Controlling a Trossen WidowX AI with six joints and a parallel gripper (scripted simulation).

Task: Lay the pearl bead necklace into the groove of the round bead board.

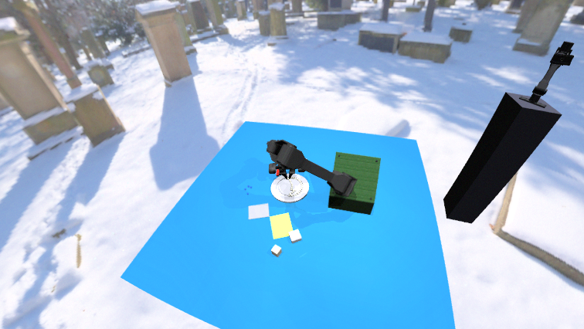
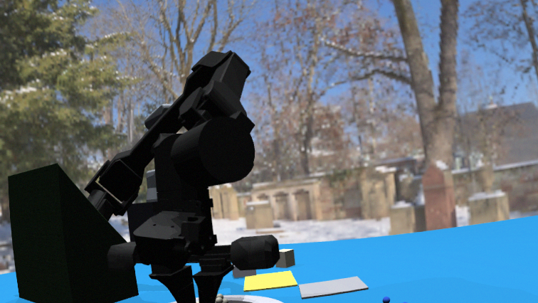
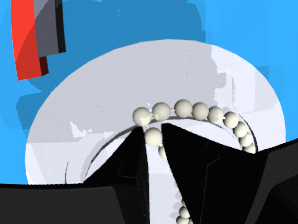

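Right now the round white bead board is 50 mm to the left of my gripper tip, 30 mm behind it and 10 mm below it. Also, from my gripper tip: red object 80 mm ahead, 60 mm to the right, 10 mm below; then grey tile 240 mm to the left, 60 mm ahead, 10 mm below; then white strip 230 mm to the right, 120 mm ahead, 10 mm below.
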